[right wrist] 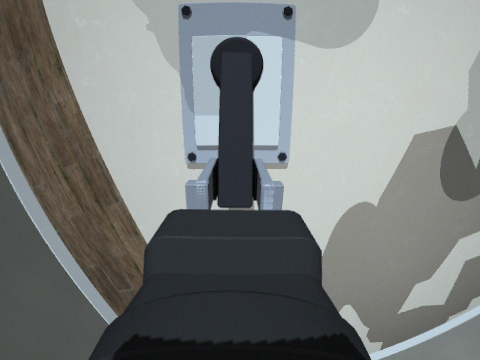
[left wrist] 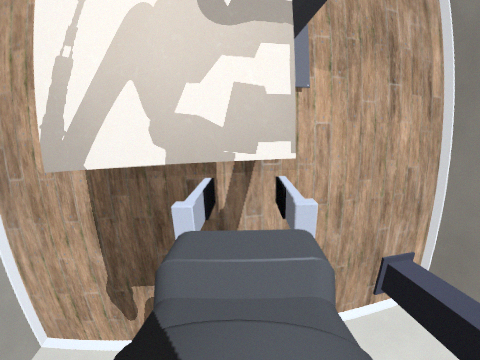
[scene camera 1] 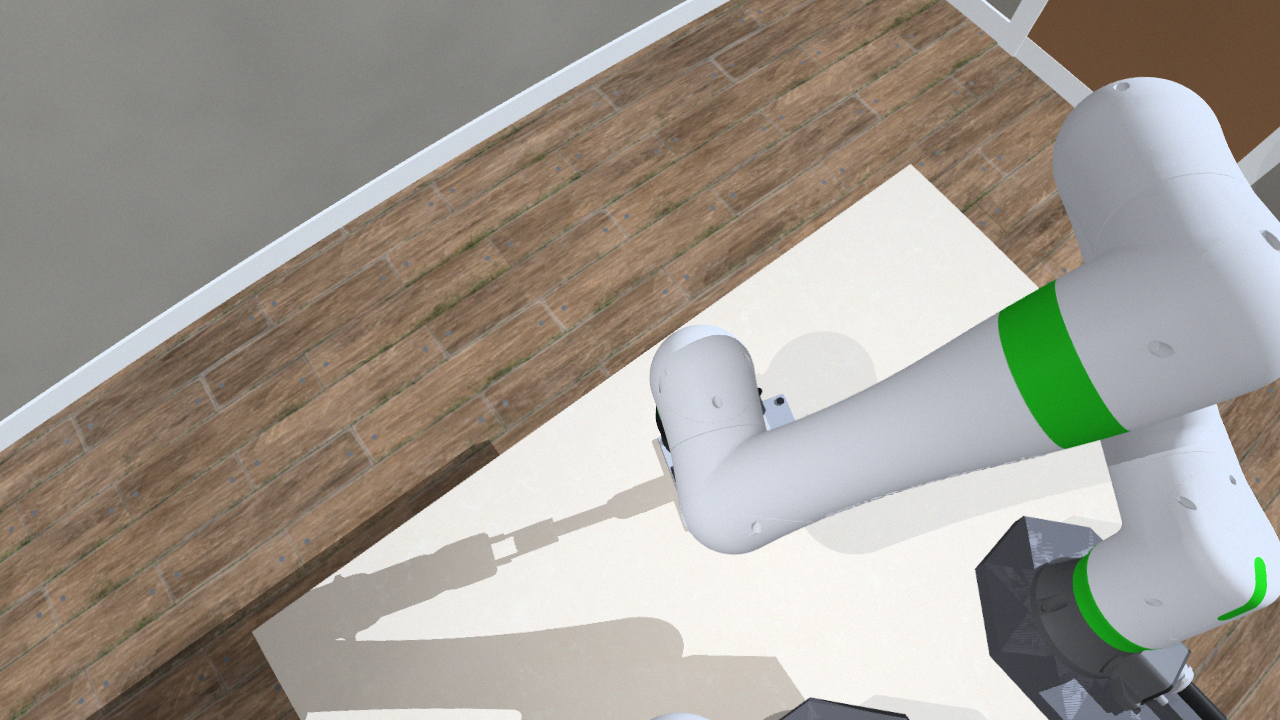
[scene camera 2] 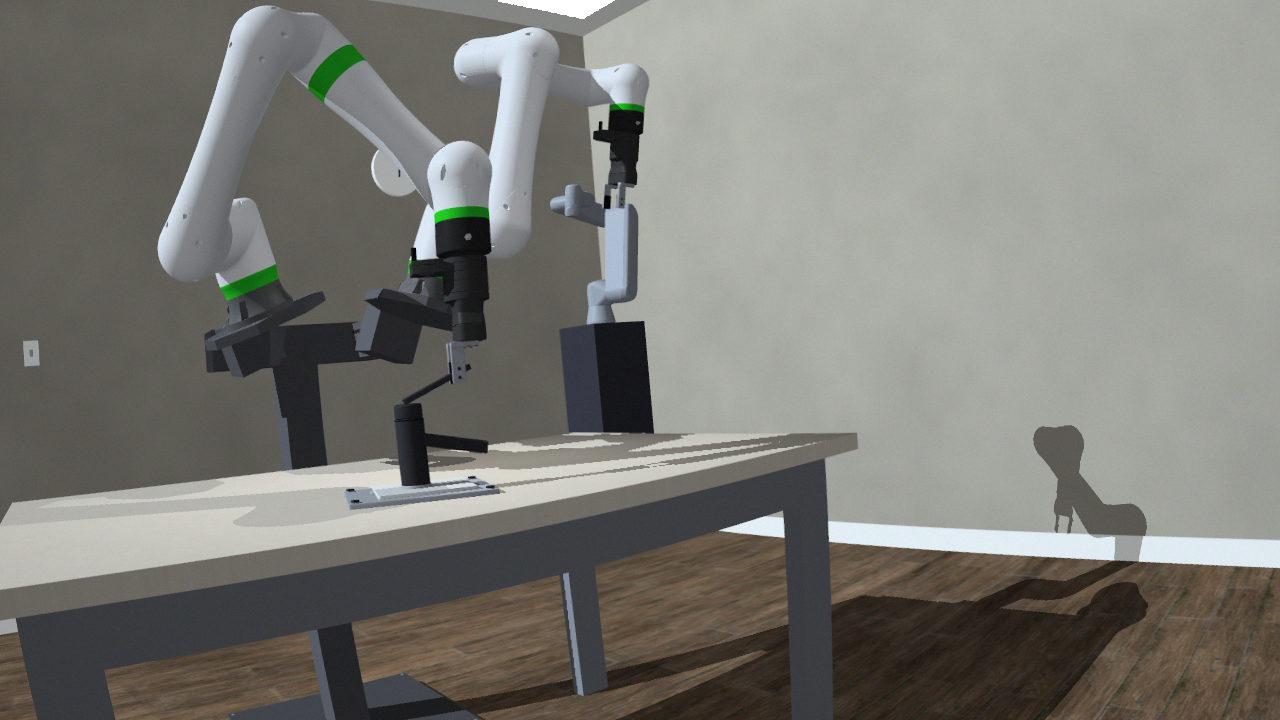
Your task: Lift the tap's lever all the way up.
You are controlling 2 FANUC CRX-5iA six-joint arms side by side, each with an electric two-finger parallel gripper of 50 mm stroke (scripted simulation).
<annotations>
My left gripper shows in the left wrist view and in scene camera 2; in the right wrist view it is out of frame, in scene camera 1 it is out of frame. The same spot on my left gripper: (scene camera 2: 606,204) is (left wrist: 277,189).
</annotations>
